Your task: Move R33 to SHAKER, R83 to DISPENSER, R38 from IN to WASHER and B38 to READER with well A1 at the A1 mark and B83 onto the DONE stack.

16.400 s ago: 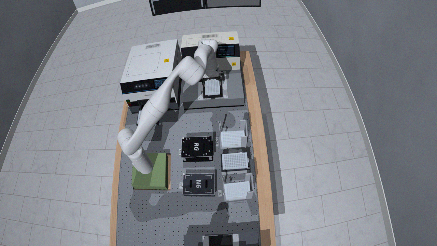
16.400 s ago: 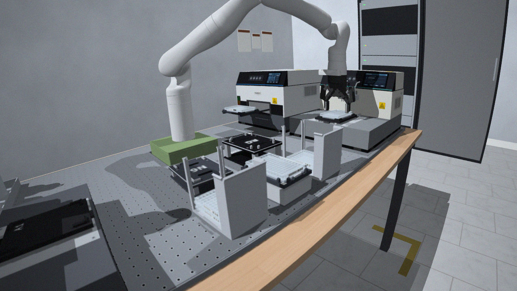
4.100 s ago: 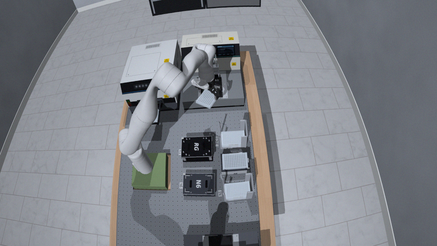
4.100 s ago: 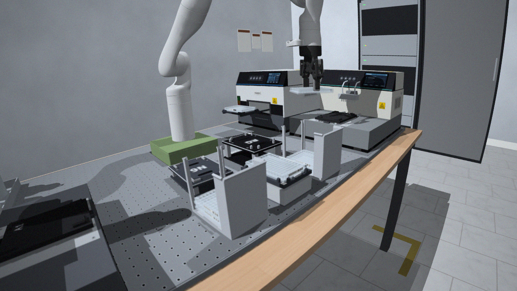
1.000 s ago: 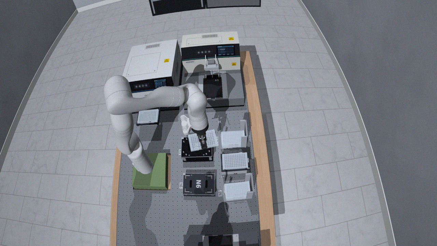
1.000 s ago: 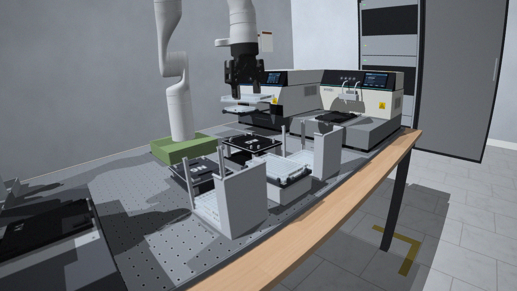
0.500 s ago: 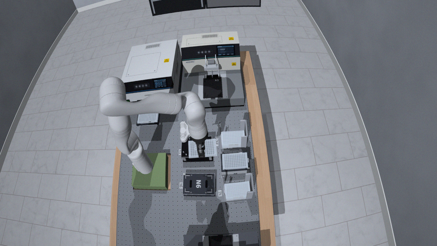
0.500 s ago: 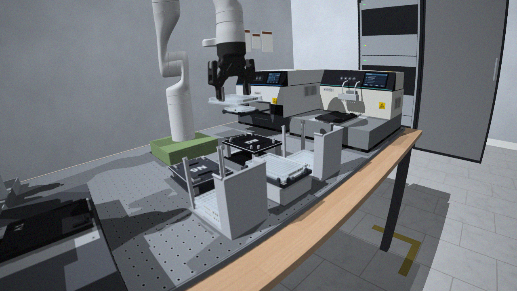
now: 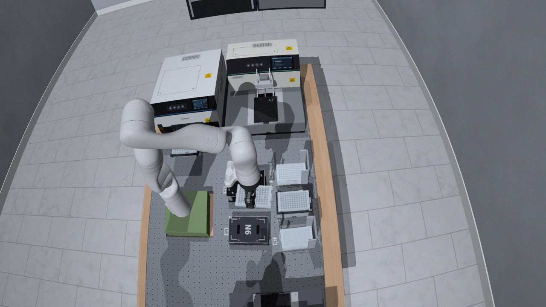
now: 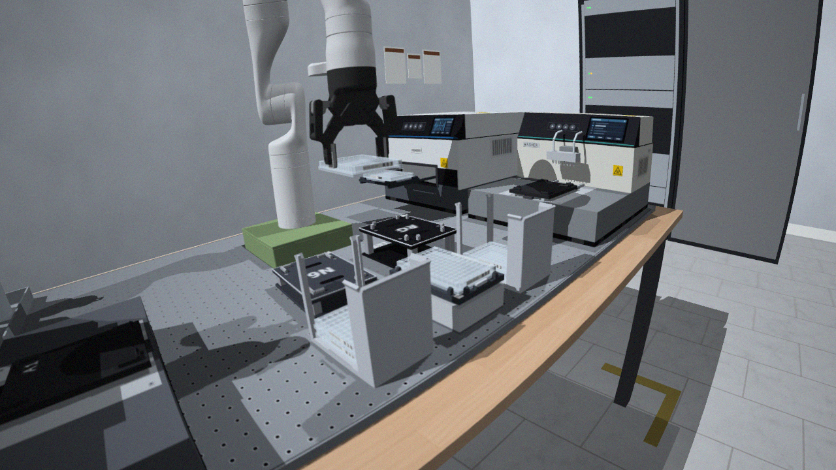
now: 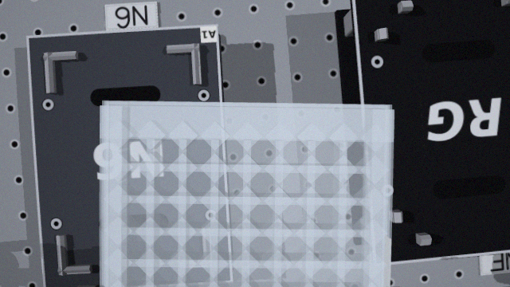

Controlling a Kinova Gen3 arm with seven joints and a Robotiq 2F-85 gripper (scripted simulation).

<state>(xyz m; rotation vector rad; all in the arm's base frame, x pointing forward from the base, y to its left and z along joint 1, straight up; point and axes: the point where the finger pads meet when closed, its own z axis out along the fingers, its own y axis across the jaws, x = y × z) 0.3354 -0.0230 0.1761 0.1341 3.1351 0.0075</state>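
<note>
Now: hand 7 cm short of the dispenser head, 53 cm to the left of it and 11 cm above it. Also, from my hand: RG nest (5 cm behind, 13 cm to the left, 16 cm below); then plate R33 (14 cm ahead, 4 cm to the left, 16 cm below); then plate R83 (1 cm below).
</note>
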